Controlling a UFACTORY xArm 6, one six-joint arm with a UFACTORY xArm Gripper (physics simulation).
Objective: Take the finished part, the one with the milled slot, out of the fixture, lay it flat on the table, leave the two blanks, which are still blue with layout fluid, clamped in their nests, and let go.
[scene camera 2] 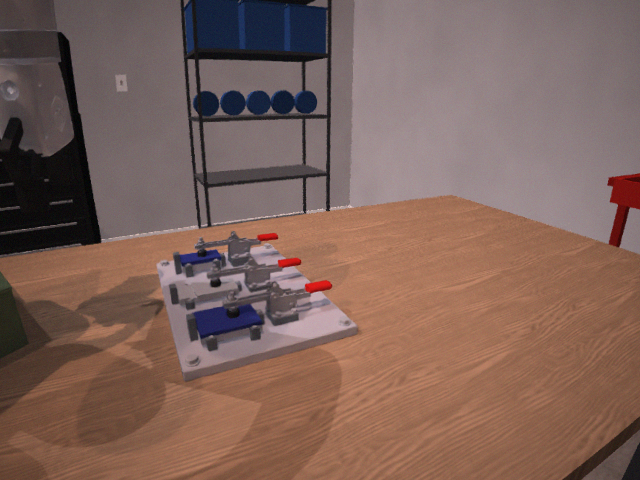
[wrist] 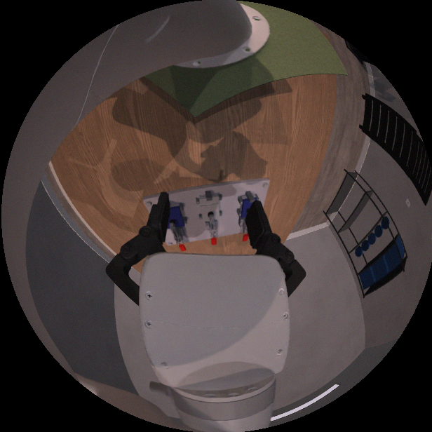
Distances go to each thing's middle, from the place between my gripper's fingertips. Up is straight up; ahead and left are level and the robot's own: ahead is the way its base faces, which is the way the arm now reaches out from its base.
My gripper is now 180 mm short of the finished part [scene camera 2: 199, 291], 30 mm to the right of it and 170 mm above it. Round my hand: fixture plate [scene camera 2: 318, 316] (240 mm ahead, 30 mm to the left, 190 mm below).
